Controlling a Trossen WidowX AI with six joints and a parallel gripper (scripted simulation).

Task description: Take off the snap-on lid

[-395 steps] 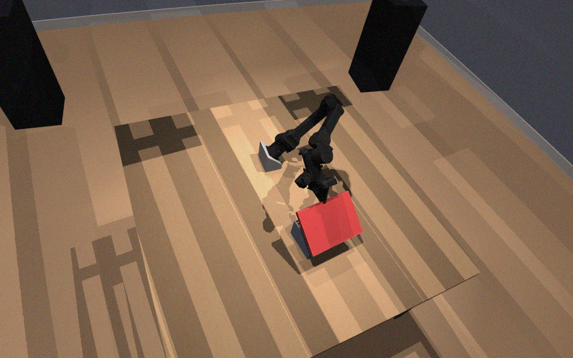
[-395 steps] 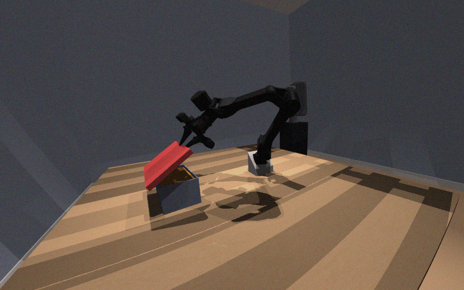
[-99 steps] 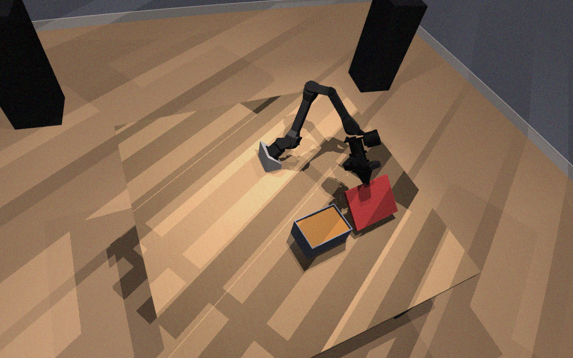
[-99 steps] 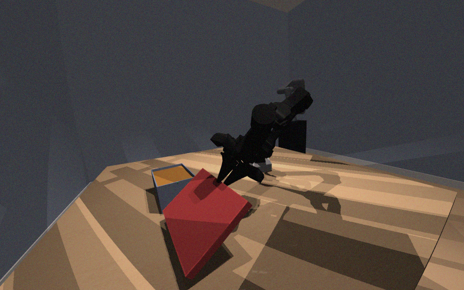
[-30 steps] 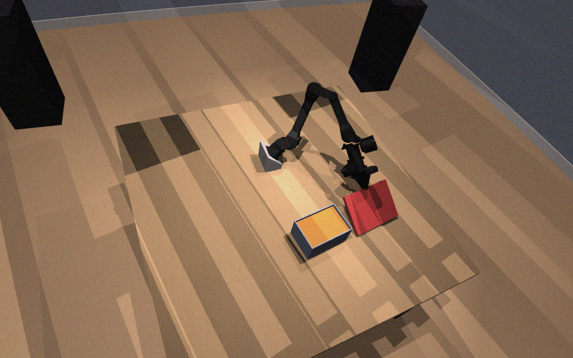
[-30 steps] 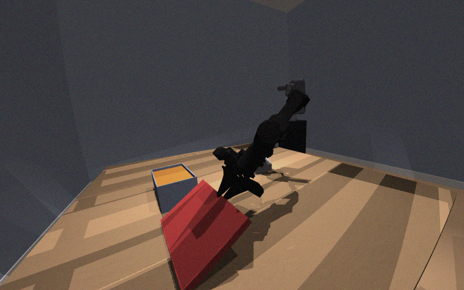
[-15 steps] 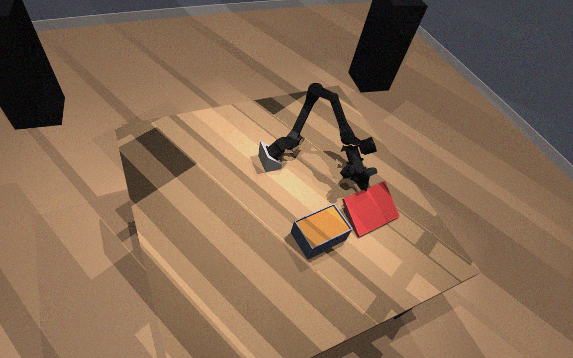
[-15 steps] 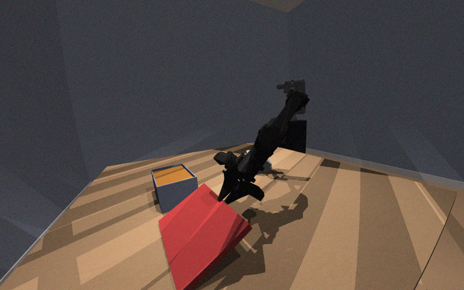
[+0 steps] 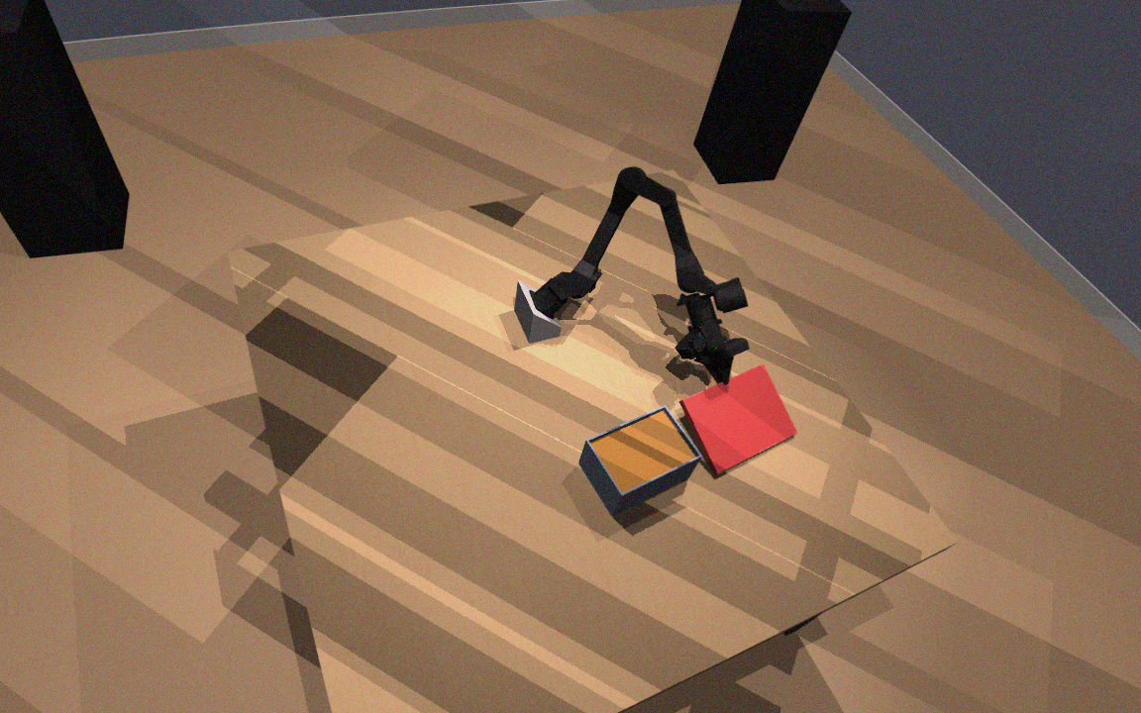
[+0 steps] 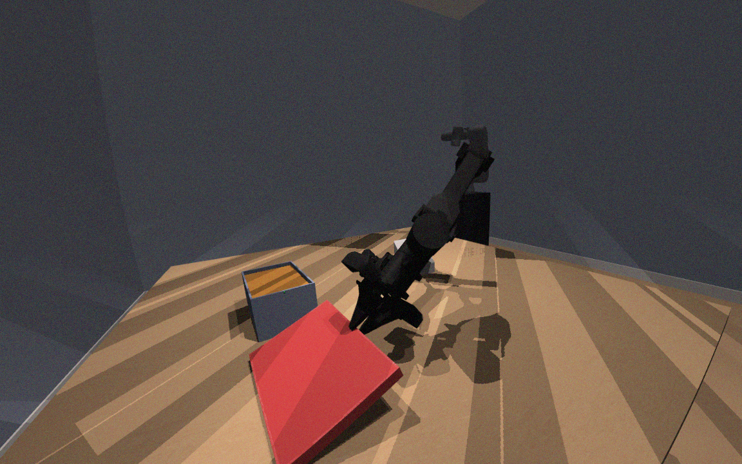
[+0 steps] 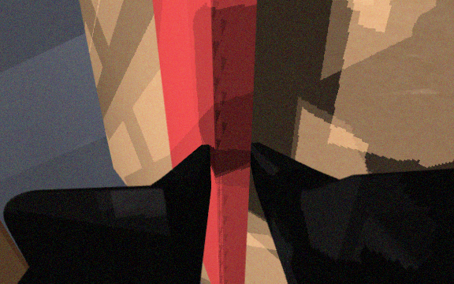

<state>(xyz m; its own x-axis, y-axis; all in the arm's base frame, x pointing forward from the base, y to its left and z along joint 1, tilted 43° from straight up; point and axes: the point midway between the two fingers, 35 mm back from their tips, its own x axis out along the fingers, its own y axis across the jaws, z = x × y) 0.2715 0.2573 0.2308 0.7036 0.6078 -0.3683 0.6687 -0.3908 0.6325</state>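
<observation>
My gripper tip is now 80 mm short of the red lid, 30 mm above it and 20 mm to the right of it. The rest, counted from my gripper tip: storage box (250 mm to the right, 130 mm ahead, 20 mm below).
</observation>
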